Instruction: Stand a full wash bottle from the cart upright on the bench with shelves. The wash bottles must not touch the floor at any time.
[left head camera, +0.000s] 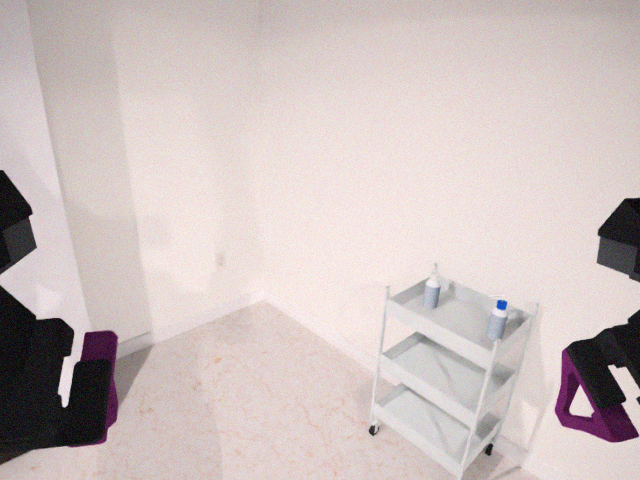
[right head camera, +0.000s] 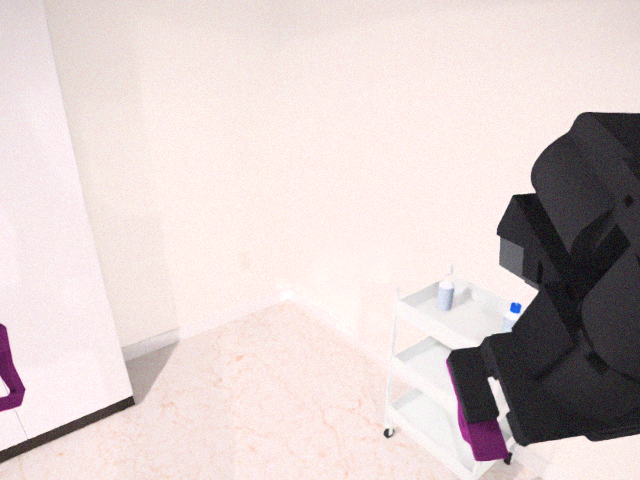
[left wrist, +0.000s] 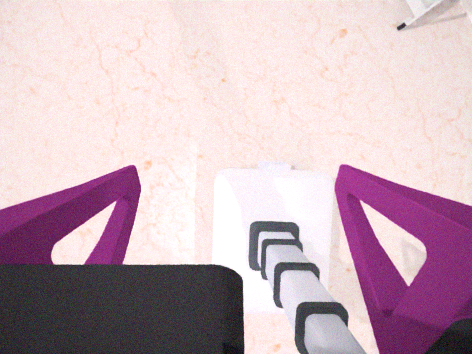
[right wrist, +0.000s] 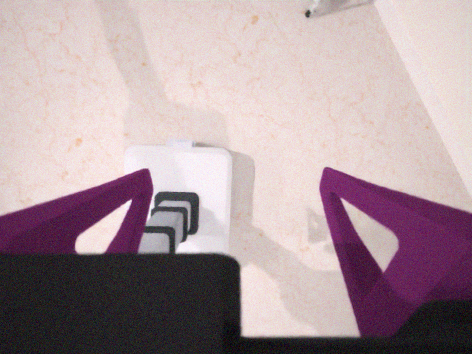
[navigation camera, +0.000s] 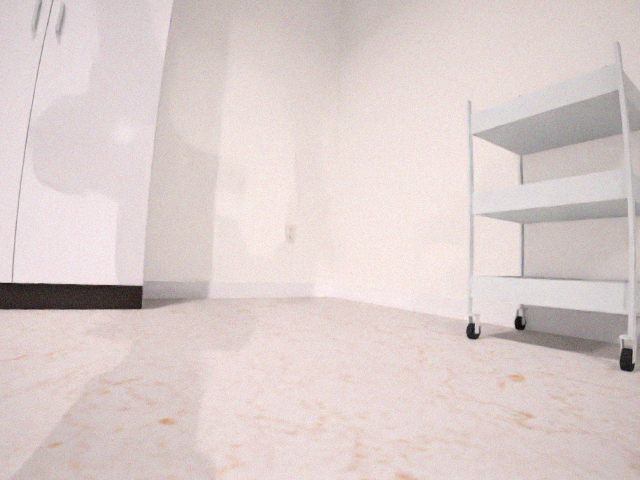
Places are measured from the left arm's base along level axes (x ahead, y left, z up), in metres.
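Pixels of known places: left gripper, between the fingertips: (left head camera: 48, 419) (left wrist: 237, 176); right gripper, between the fingertips: (left head camera: 606, 407) (right head camera: 520, 421) (right wrist: 236, 177).
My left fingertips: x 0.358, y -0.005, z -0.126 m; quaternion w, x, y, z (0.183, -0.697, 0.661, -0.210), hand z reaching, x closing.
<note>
For each thing: its middle in the pictures, then the offset to it from my left fingertips.
- wash bottle, middle of its body: (right head camera: 446, 286) (left head camera: 432, 285) 1.102 m ahead, 0.822 m right, 0.534 m down
- second upright bottle, middle of its body: (right head camera: 510, 318) (left head camera: 496, 314) 0.874 m ahead, 0.973 m right, 0.534 m down
A grey three-tier cart (left head camera: 436, 329) (right head camera: 439, 321) (navigation camera: 547, 292) stands by the wall at the right. On its top tray a wash bottle (left head camera: 432, 294) (right head camera: 445, 295) with a pale nozzle top stands upright at the left end. A second upright bottle (left head camera: 496, 323) (right head camera: 511, 318) with a blue cap stands at the right end, partly hidden by my right arm in the right head view. Both look bluish in the body. My left gripper (left wrist: 237, 176) is open and empty. My right gripper (right wrist: 236, 177) is open and empty. Both are well away from the cart. The bench with shelves does not show.
A tall white cabinet (right head camera: 56, 232) (navigation camera: 87, 155) with a dark base stands at the left. Walls meet in a corner behind, with an outlet (navigation camera: 290, 233) low on one wall. My own white base (left wrist: 280, 200) (right wrist: 210, 170) and column show below the wrists.
</note>
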